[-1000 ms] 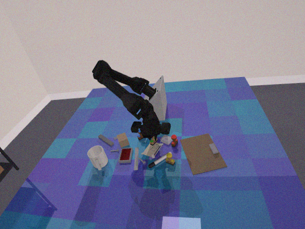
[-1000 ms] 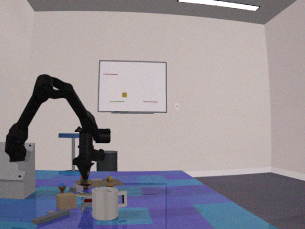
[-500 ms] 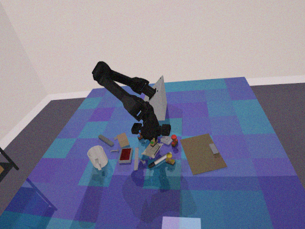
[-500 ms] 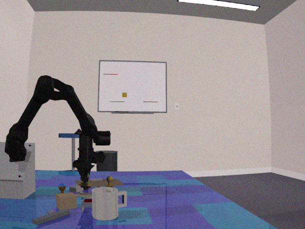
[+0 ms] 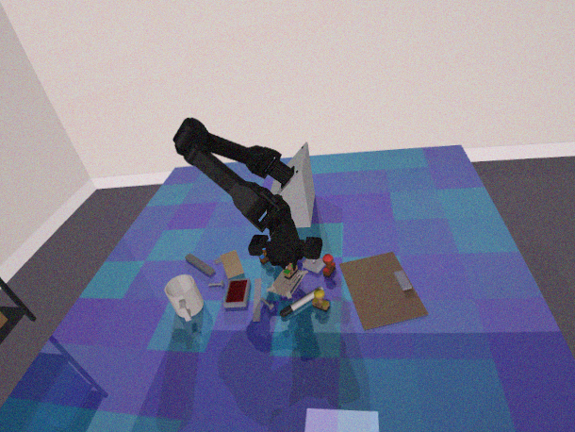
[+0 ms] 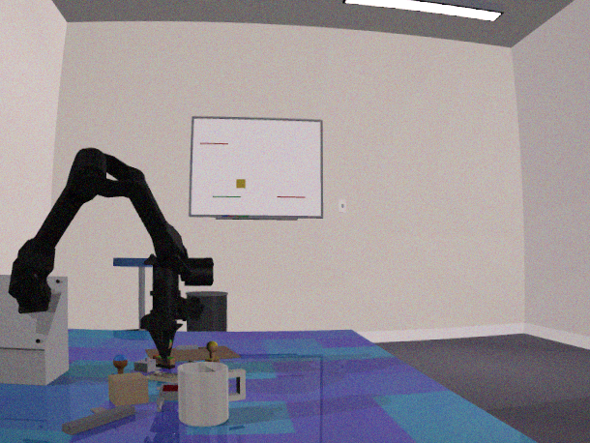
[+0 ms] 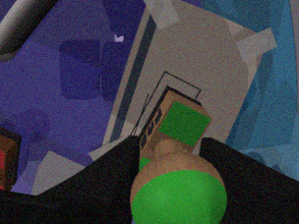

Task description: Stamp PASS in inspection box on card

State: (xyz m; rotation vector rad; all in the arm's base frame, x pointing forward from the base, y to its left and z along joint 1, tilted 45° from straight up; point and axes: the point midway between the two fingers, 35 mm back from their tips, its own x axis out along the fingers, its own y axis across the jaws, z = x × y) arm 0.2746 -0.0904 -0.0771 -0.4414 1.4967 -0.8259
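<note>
Now: the card 4 cm below my gripper tip, 1 cm to the right of it and 1 cm ahead of it. The rest, counted from my gripper tip: grey nut block 6 cm to the left, 4 cm behind, 2 cm below; then marker 10 cm ahead, 3 cm below, 1 cm to the left; then green-knobbed stamp right at my gripper tip.
</note>
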